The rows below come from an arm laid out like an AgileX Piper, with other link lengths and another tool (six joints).
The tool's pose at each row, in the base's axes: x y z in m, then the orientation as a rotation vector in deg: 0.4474 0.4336 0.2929 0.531 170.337 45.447; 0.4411 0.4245 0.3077 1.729 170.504 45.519; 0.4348 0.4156 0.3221 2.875 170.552 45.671; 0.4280 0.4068 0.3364 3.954 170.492 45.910; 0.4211 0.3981 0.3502 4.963 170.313 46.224; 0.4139 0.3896 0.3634 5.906 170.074 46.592; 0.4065 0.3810 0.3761 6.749 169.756 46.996; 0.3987 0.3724 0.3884 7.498 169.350 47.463; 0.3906 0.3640 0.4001 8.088 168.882 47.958; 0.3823 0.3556 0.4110 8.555 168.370 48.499; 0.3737 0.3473 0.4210 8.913 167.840 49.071; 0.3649 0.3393 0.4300 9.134 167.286 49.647; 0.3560 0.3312 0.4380 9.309 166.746 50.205
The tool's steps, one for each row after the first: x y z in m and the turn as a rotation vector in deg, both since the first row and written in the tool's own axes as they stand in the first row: 0.0052 -0.0005 -0.0177 0.008 -0.019 0.799; 0.0104 -0.0009 -0.0350 -0.054 -0.114 1.545; 0.0161 -0.0014 -0.0522 -0.191 -0.272 2.232; 0.0220 -0.0020 -0.0689 -0.397 -0.506 2.856; 0.0282 -0.0027 -0.0850 -0.649 -0.767 3.431; 0.0346 -0.0038 -0.1008 -0.939 -1.075 3.930; 0.0414 -0.0050 -0.1162 -1.287 -1.432 4.357; 0.0486 -0.0064 -0.1310 -1.667 -1.816 4.673; 0.0560 -0.0081 -0.1451 -2.089 -2.210 4.908; 0.0638 -0.0103 -0.1585 -2.537 -2.597 5.073; 0.0719 -0.0126 -0.1708 -2.996 -2.985 5.147; 0.0801 -0.0156 -0.1823 -3.445 -3.357 5.193
